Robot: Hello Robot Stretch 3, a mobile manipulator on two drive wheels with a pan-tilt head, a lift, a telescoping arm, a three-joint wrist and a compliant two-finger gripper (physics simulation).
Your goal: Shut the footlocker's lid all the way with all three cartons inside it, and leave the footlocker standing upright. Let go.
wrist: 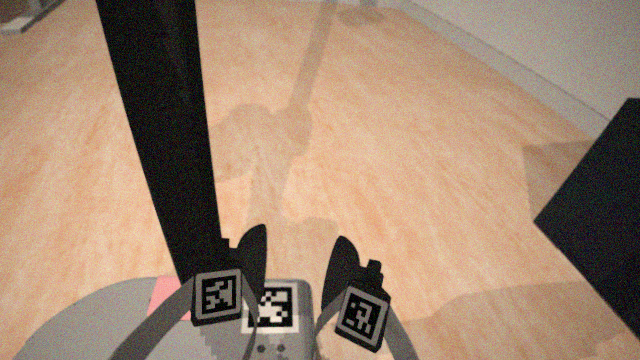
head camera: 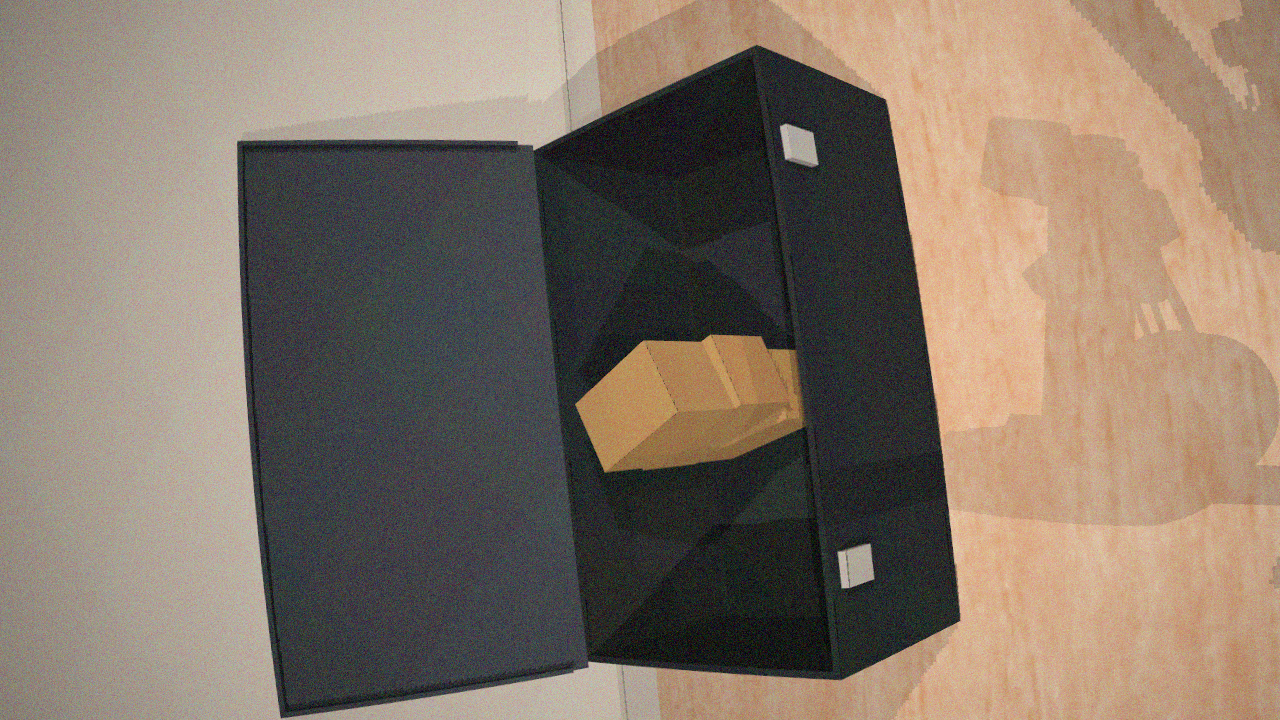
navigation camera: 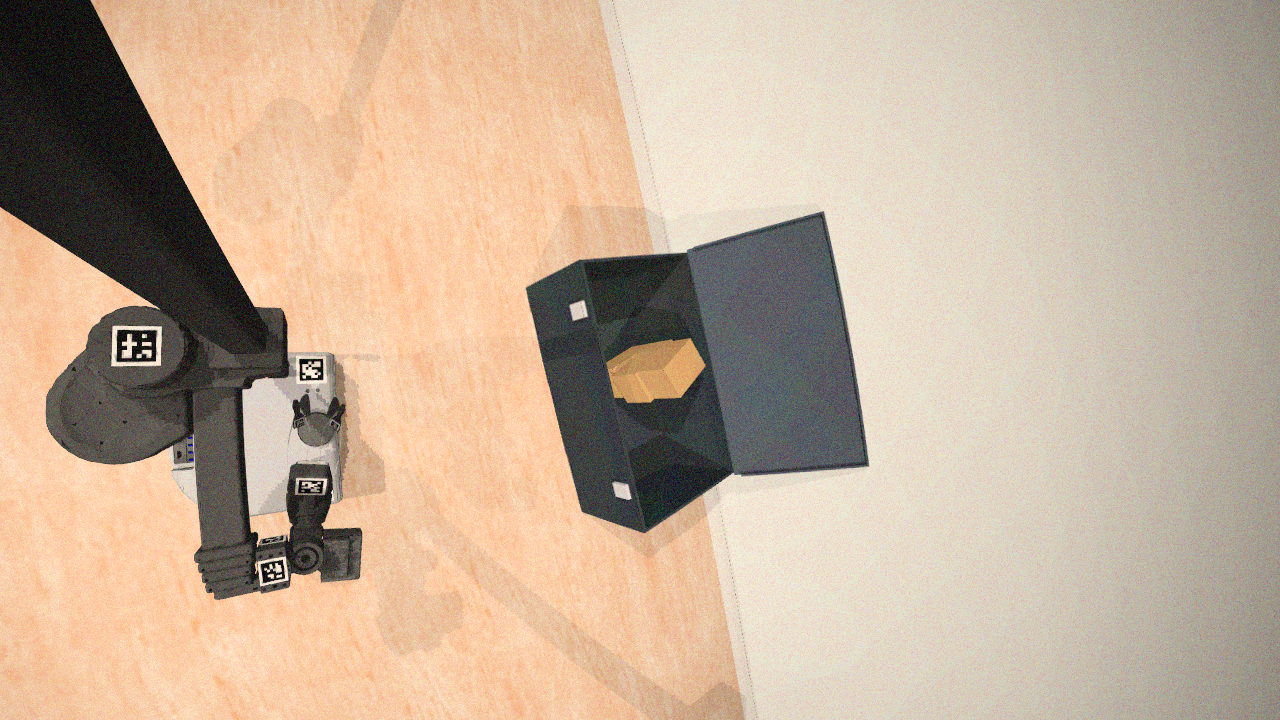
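Observation:
The dark footlocker [head camera: 863, 313] [navigation camera: 572, 394] stands upright on the floor against the wall; part of it shows at the right edge of the wrist view [wrist: 600, 215]. Its lid [head camera: 402, 402] [navigation camera: 778, 349] is swung wide open toward the wall. Tan cartons lie inside in a row: one [head camera: 626, 407] [navigation camera: 684, 362] is nearest the hinge, another [head camera: 751, 371] is beside it, and part of a third [head camera: 785, 368] shows by the front wall. My gripper [navigation camera: 318, 407] [wrist: 299, 255] is open and empty, over my base, apart from the footlocker.
My mast [navigation camera: 134, 179] [wrist: 160, 125] rises beside the gripper. My arm [navigation camera: 219, 465] is drawn in over the base [navigation camera: 268, 429]. The wall [head camera: 116, 358] [navigation camera: 1074, 358] is behind the footlocker. Wood floor [head camera: 1118, 608] [navigation camera: 465, 223] lies between my base and the footlocker's front.

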